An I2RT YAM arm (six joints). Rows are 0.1 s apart.
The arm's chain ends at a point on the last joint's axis. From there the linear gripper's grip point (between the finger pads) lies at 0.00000 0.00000 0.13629 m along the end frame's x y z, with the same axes.
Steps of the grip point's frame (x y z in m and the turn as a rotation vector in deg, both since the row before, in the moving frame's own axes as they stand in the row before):
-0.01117 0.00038 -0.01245 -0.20 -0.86 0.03
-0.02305 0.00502 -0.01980 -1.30 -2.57 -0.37
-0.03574 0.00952 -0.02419 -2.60 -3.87 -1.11
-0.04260 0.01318 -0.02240 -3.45 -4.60 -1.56
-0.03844 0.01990 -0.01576 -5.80 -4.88 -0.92
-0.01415 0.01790 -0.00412 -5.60 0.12 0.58
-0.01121 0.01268 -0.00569 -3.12 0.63 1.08
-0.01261 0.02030 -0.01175 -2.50 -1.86 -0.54
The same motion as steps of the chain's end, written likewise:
-0.00912 -0.00010 -0.01243 -0.20 -0.86 0.03
-0.01695 0.00191 -0.01963 -1.30 -2.57 -0.37
-0.02660 0.00325 -0.02374 -2.60 -3.87 -1.11
-0.03179 0.00484 -0.02171 -3.45 -4.60 -1.56
-0.02698 0.00605 -0.01457 -5.80 -4.88 -0.92
-0.01437 0.00460 -0.00347 -5.60 0.12 0.58
-0.01264 0.00525 -0.00548 -3.12 0.63 1.08
-0.00822 0.01434 -0.01155 -2.50 -1.86 -0.54

